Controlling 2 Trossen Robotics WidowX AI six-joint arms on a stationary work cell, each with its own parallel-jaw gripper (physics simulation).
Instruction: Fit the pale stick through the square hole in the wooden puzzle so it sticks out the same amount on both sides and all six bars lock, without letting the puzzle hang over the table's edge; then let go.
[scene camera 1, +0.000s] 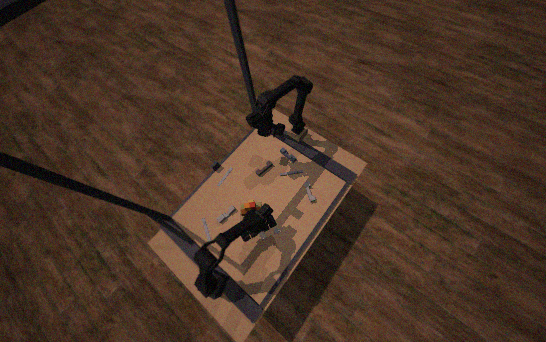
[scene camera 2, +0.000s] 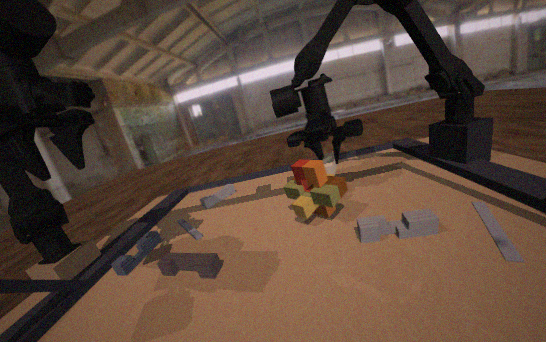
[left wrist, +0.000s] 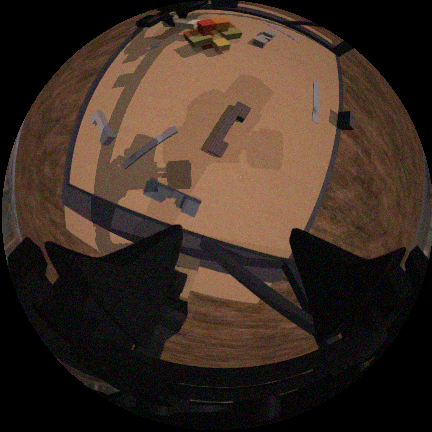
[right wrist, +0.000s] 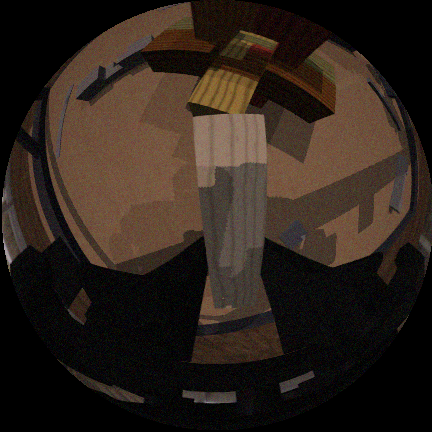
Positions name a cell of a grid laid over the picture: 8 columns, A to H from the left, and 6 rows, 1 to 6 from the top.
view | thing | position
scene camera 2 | my left gripper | A4
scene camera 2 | my right gripper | E3
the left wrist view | my left gripper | E4
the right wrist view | my right gripper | E4
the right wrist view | pale stick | E3
